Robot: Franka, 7 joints.
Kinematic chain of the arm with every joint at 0, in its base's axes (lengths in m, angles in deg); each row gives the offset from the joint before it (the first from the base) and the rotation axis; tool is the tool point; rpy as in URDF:
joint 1: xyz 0 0 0.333 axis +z
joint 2: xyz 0 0 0 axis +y
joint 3: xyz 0 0 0.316 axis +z
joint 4: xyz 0.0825 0 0 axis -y
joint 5: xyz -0.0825 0 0.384 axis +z
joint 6: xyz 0 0 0 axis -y
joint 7: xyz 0.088 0 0 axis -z
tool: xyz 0 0 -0.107 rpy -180 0 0
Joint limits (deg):
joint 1: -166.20..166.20
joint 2: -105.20..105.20
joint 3: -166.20..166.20
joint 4: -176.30..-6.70
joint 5: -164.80..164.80
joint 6: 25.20..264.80
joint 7: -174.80..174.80
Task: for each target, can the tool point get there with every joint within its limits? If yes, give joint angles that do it. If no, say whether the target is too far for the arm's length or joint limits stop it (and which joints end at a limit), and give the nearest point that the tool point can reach.
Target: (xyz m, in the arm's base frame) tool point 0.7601 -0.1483 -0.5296
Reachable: no: too far | nearest point 0.5775 -0.1127 -0.2644 | short by 0.324 m
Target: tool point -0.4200 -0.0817 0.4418
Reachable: yes | joints -64.04 6.01 -89.73 -126.50 116.85 225.60 -145.54
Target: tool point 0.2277 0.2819 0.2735
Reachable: yes | joints 116.47 40.26 -77.03 -128.99 33.17 48.19 18.49
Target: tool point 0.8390 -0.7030 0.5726
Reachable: no: too far | nearest point 0.6424 -0.5382 0.5164 | short by 0.263 m
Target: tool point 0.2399 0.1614 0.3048
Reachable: yes | joints -63.50 -0.35 90.23 -142.03 15.30 55.89 -112.17
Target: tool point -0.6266 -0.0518 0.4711
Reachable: yes | joints 135.88 78.24 83.03 -72.47 51.61 56.71 -107.68
